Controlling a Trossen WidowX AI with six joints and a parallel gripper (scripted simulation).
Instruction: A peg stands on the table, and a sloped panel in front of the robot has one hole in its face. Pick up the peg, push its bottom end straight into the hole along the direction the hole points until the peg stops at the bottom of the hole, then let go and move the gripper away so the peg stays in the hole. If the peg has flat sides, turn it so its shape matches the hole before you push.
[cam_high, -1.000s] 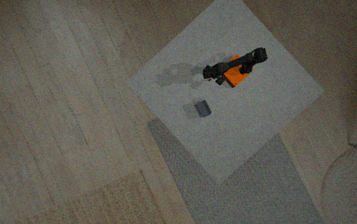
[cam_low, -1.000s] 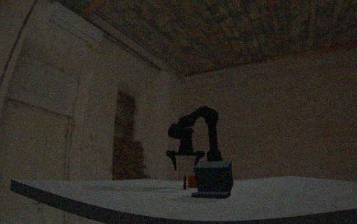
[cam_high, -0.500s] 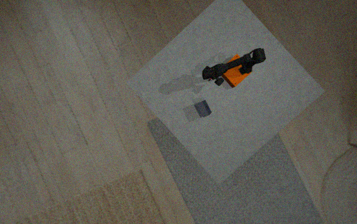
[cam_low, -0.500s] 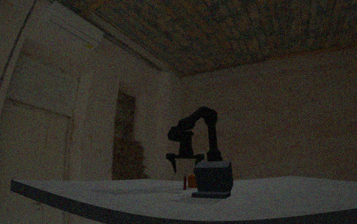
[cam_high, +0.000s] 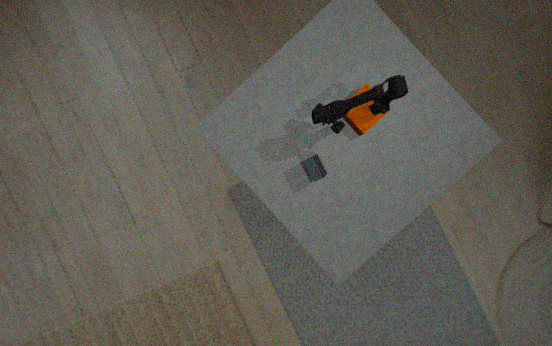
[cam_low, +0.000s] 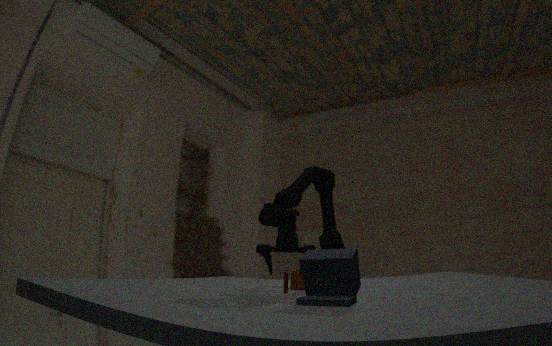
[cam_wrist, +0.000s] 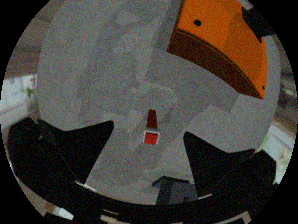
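The red peg lies right at my gripper tip. From my gripper tip the other things lie so: grey sloped panel block (200 mm ahead, 190 mm to the left, 20 mm above).
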